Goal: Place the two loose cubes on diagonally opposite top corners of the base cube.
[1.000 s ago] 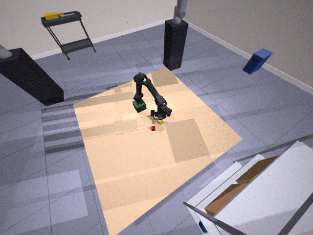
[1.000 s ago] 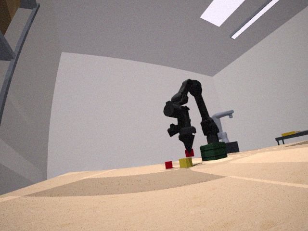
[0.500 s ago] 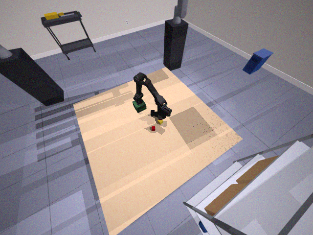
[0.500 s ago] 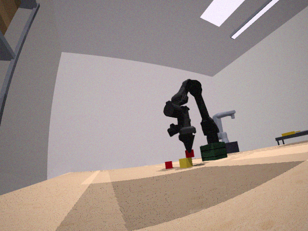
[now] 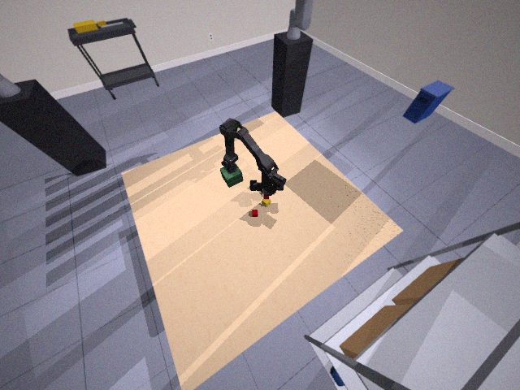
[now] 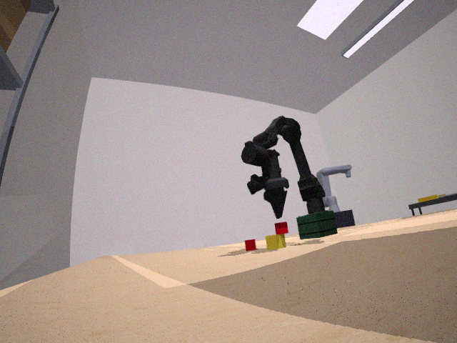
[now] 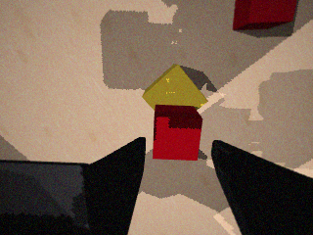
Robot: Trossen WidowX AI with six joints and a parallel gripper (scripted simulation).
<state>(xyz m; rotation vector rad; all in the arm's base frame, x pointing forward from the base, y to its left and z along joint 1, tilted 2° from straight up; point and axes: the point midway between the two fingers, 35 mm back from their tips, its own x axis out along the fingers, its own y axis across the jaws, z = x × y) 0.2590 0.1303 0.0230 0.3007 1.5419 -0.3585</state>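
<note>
My gripper tip is now 70 mm above the yellow cube, 20 mm short of it and 10 mm to the left of it.
</note>
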